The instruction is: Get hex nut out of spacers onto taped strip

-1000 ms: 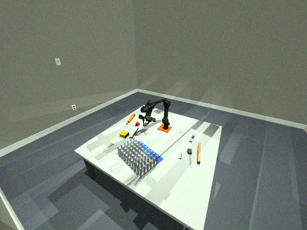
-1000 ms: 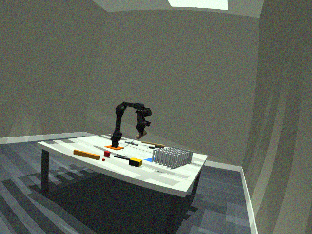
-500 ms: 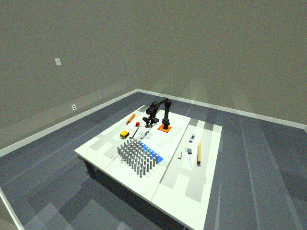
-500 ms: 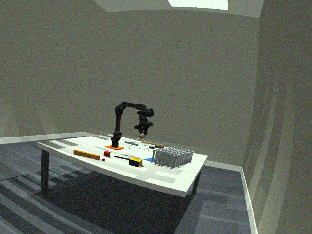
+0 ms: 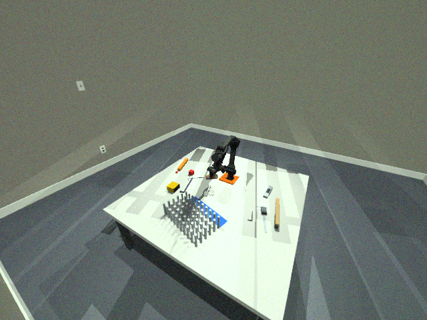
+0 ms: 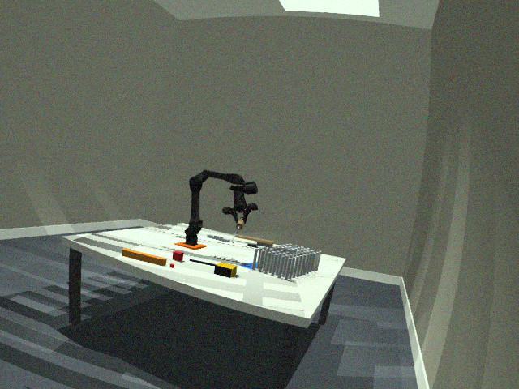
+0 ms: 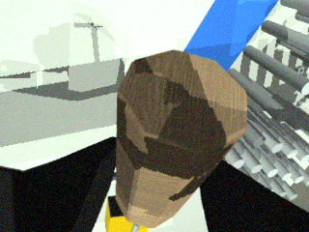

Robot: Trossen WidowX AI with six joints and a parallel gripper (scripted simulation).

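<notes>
Right now the blue taped strip is 150 mm ahead of my gripper tip, 50 mm to the left of it and 190 mm below it. Also, from my gripper tip: red cube (160 mm behind, 340 mm to the right, 170 mm below); then orange bar (230 mm behind, 520 mm to the right, 180 mm below); then grey clip (320 mm behind, 370 mm to the left, 180 mm below).
</notes>
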